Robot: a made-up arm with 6 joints.
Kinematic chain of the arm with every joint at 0, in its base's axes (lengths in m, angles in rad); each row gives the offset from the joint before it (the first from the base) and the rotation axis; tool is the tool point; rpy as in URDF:
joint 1: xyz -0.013 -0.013 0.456 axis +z
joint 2: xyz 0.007 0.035 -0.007 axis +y
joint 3: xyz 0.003 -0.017 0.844 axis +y
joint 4: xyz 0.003 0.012 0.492 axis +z
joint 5: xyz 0 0.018 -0.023 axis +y
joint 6: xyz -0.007 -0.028 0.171 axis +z
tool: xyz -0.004 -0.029 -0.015 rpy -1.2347 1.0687 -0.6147
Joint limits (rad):
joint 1: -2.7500..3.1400
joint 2: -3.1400..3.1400
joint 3: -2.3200..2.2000
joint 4: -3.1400..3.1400
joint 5: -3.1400..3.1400
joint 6: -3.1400..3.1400
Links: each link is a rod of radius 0.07 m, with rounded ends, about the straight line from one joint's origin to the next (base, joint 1, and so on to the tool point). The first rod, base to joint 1, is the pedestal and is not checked.
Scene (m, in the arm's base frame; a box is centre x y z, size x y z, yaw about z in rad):
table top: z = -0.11
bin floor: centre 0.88 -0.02 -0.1 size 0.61 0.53 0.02 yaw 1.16
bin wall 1: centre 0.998 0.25 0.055 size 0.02 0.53 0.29 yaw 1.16
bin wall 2: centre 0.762 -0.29 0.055 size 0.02 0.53 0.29 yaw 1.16
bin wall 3: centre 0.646 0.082 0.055 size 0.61 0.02 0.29 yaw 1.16
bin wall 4: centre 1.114 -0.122 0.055 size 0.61 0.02 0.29 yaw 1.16
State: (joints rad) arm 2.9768 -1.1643 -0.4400 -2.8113 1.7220 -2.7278
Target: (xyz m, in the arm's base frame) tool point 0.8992 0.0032 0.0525
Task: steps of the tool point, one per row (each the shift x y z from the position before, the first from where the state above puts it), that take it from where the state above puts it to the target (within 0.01 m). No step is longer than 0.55 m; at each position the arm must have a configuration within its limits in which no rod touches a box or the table.
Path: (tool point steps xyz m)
1: -0.1561 -0.2888 0.3854
2: -0.3178 -0.1278 0.3457
3: -0.3536 0.0971 0.2545
4: -0.2473 0.2923 0.1254
5: -0.0467 0.3752 -0.0201
6: 0.1592 0.3119 -0.1570
7: 0.2811 0.1339 -0.2624
8: 0.2715 -0.0801 -0.3196
9: 0.1446 -0.2409 -0.3223
10: -0.0348 -0.2935 -0.2759
11: 0.0150 0.0021 -0.1641
12: -0.0150 -0.0021 -0.1681

